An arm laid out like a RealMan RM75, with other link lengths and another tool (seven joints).
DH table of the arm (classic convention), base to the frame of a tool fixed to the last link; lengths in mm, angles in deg. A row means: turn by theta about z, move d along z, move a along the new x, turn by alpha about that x. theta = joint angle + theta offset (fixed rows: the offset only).
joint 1: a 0, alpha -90, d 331.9, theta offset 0
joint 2: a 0, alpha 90, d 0, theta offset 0
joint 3: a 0, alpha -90, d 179.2, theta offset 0
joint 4: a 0, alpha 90, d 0, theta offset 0
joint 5: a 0, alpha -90, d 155.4, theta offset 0
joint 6: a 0, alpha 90, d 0, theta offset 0
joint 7: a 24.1, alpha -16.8, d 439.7, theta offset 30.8
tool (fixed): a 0, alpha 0, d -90, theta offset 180
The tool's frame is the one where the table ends.
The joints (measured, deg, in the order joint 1, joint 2, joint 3, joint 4, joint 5, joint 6, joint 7), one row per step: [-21.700 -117.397 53.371 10.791 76.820 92.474 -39.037]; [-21.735 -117.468 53.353 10.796 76.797 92.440 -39.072]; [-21.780 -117.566 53.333 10.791 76.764 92.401 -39.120]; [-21.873 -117.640 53.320 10.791 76.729 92.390 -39.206]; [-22.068 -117.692 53.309 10.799 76.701 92.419 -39.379]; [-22.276 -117.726 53.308 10.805 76.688 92.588 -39.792]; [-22.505 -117.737 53.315 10.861 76.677 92.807 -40.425]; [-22.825 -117.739 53.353 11.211 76.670 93.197 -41.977]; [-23.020 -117.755 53.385 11.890 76.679 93.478 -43.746]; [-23.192 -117.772 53.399 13.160 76.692 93.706 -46.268]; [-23.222 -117.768 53.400 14.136 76.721 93.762 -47.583]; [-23.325 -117.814 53.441 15.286 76.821 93.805 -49.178]
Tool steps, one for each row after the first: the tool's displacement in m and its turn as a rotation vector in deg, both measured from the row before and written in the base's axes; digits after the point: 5 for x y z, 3 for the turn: [0.00038 0.00018 -0.00007 -0.010 -0.078 0.022]; [0.00052 0.00019 -0.00012 -0.024 -0.117 0.035]; [0.00082 0.00017 0.00001 -0.042 -0.131 -0.020]; [0.00149 0.00015 0.00015 -0.095 -0.178 -0.115]; [0.00203 -0.00027 0.00044 -0.271 -0.376 -0.114]; [0.00228 -0.00029 0.00070 -0.388 -0.483 -0.096]; [0.00380 -0.00036 0.00160 -0.858 -0.951 -0.053]; [0.00318 0.00015 0.00184 -0.831 -0.859 0.028]; [0.00370 0.00098 0.00287 -0.991 -0.977 0.070]; [0.00188 0.00079 0.00187 -0.344 -0.314 -0.085]; [0.00277 0.00052 0.00148 -0.543 -0.367 -0.166]
